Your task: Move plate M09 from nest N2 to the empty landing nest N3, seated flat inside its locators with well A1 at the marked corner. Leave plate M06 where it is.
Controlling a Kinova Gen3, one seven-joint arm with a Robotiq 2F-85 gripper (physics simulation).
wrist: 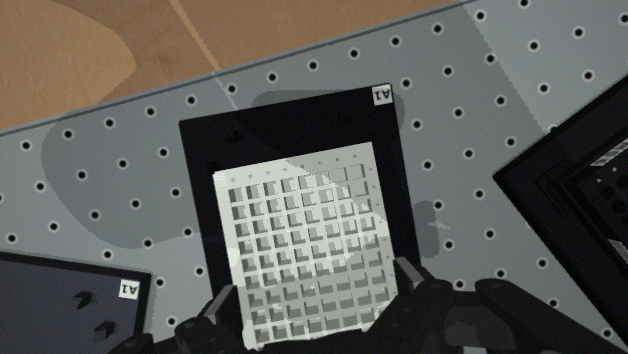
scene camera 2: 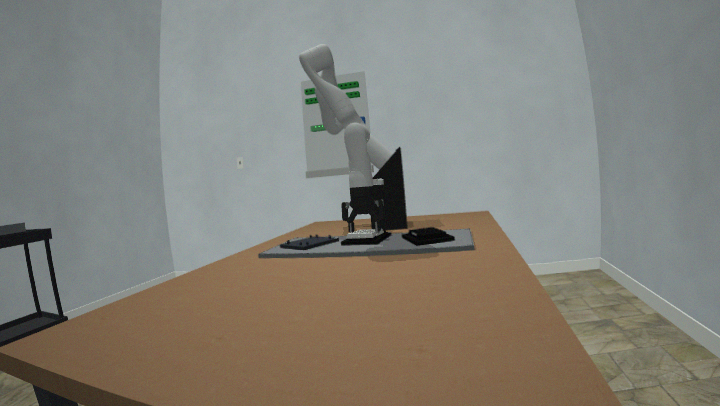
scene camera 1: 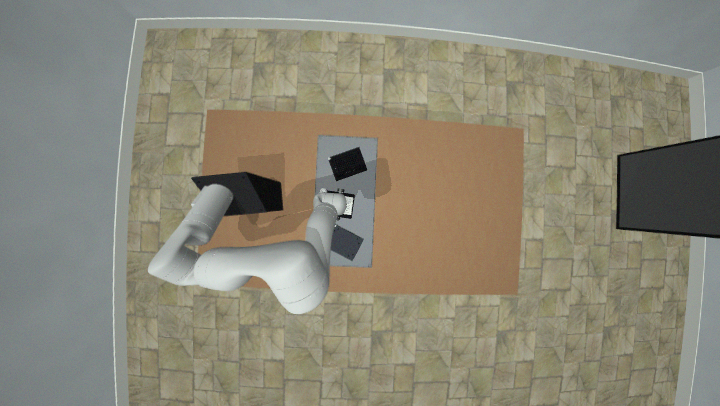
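Note:
My gripper is in sight, and the wrist view shows the gripper too. I also see a dark blue-grey nest and a white plate M09.

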